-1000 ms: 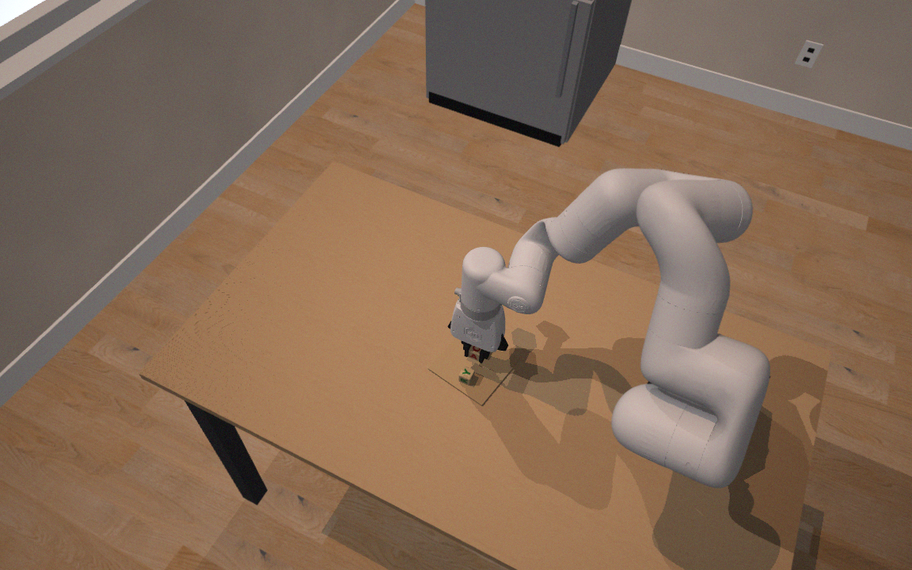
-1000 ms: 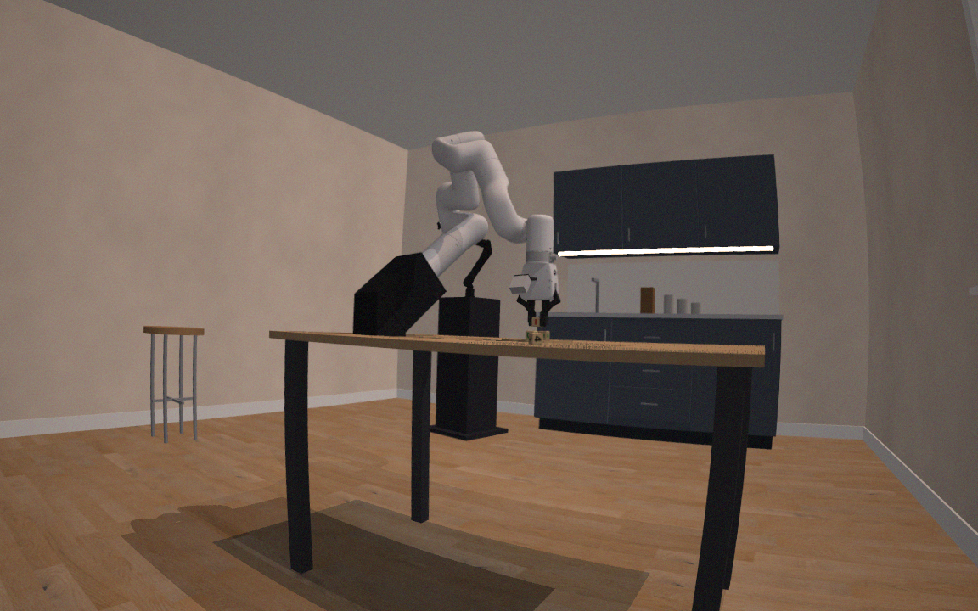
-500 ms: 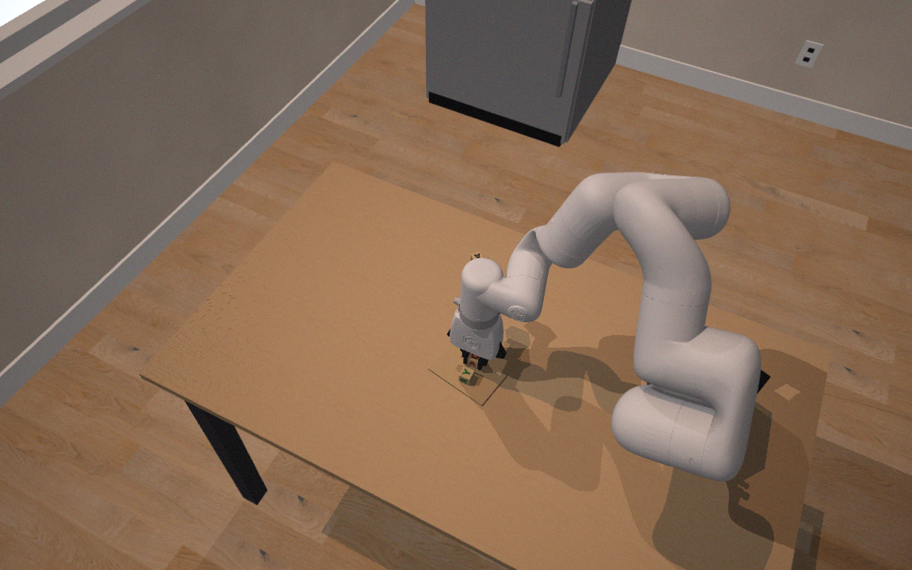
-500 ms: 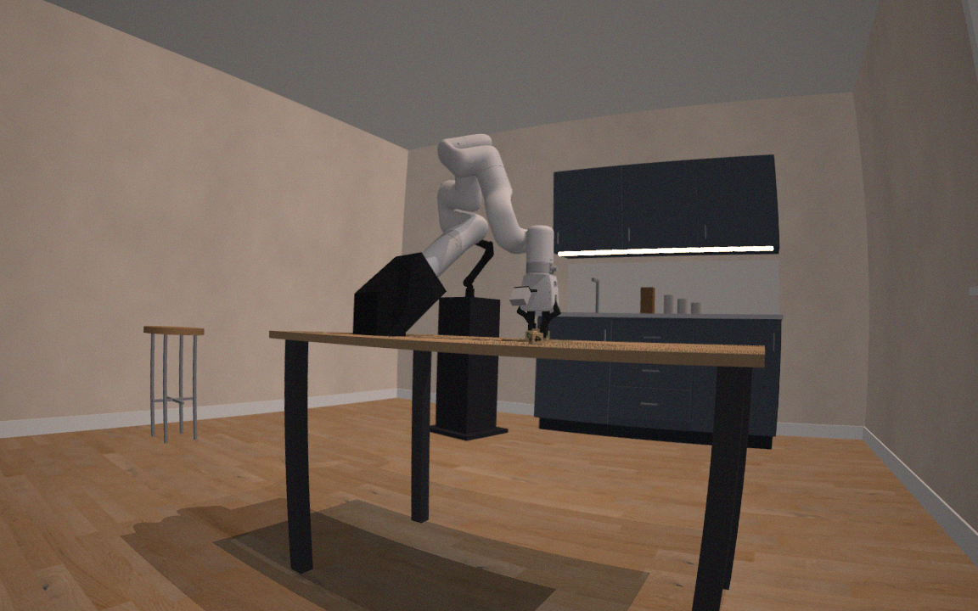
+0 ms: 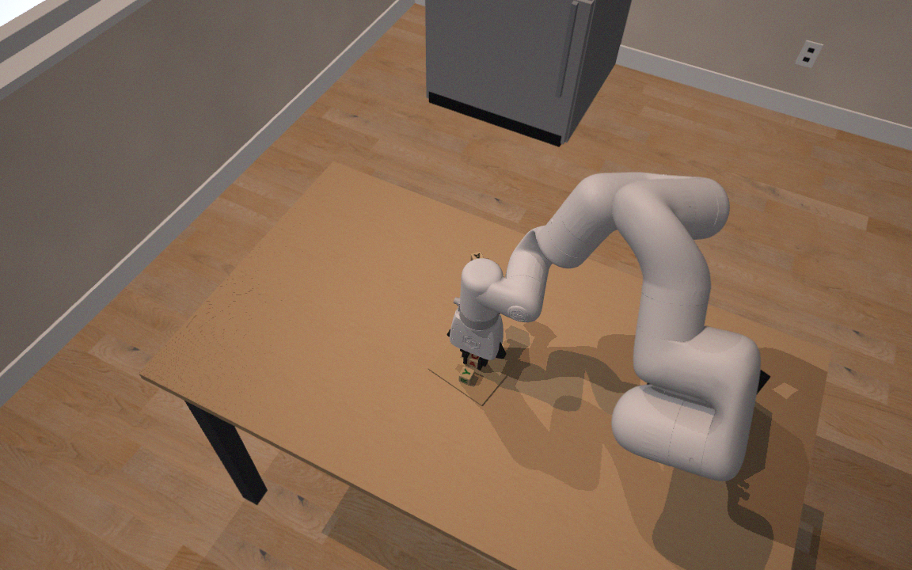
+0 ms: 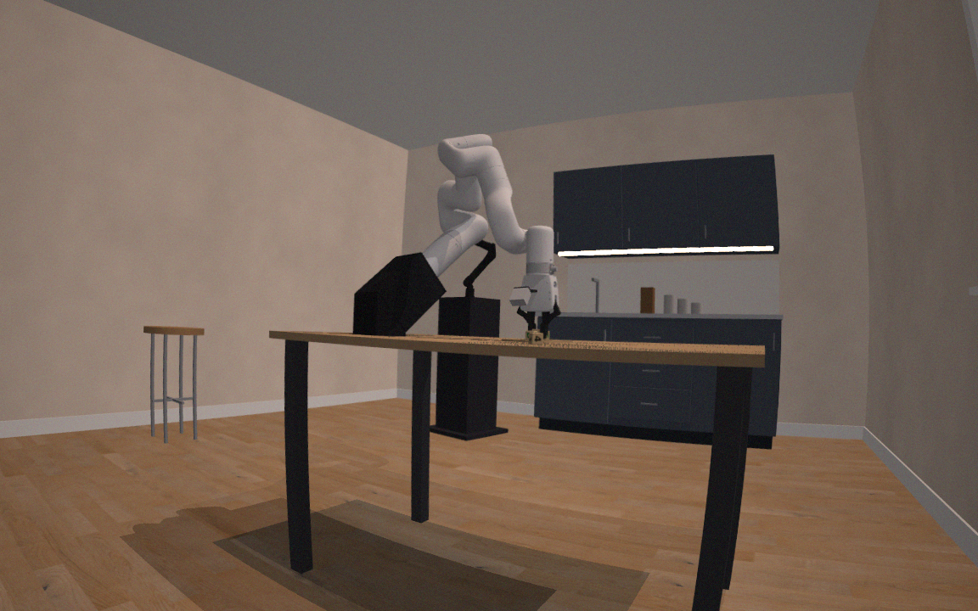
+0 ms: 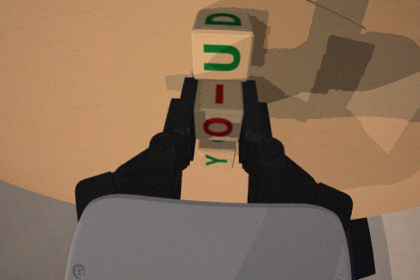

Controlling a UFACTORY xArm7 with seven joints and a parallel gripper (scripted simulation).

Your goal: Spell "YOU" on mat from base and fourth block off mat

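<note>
My hand is 10 mm above the O block. Also, from my hand: Y block (10 mm behind, 40 mm to the left, 10 mm below); then mat (30 mm below); then U block (10 mm ahead, 40 mm to the right, 10 mm below).
</note>
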